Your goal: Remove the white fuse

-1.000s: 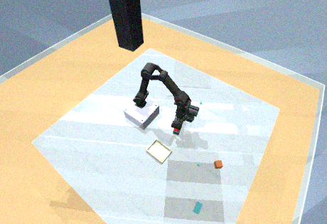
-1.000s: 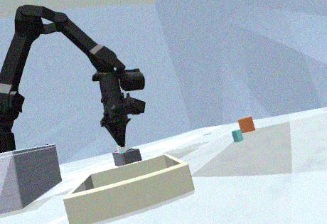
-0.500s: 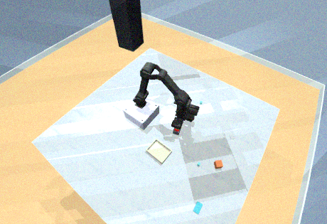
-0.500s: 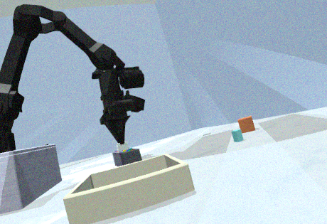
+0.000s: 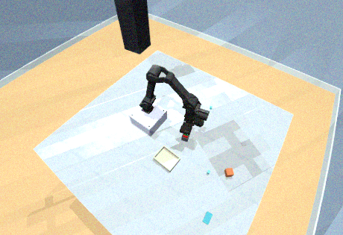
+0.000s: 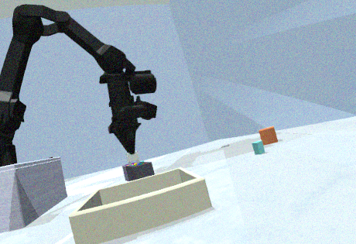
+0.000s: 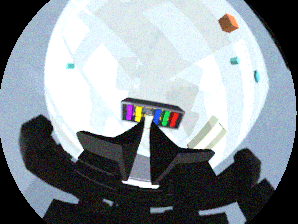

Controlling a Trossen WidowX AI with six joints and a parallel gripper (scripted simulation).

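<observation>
The tray lies 20 mm behind my gripper tip, 230 mm to the right of it and 60 mm below it. Round my gripper tip: orange cube 330 mm ahead, 130 mm to the right, 50 mm below; small teal cube 230 mm ahead, 180 mm to the right, 50 mm below; white fuse 10 mm below.
</observation>
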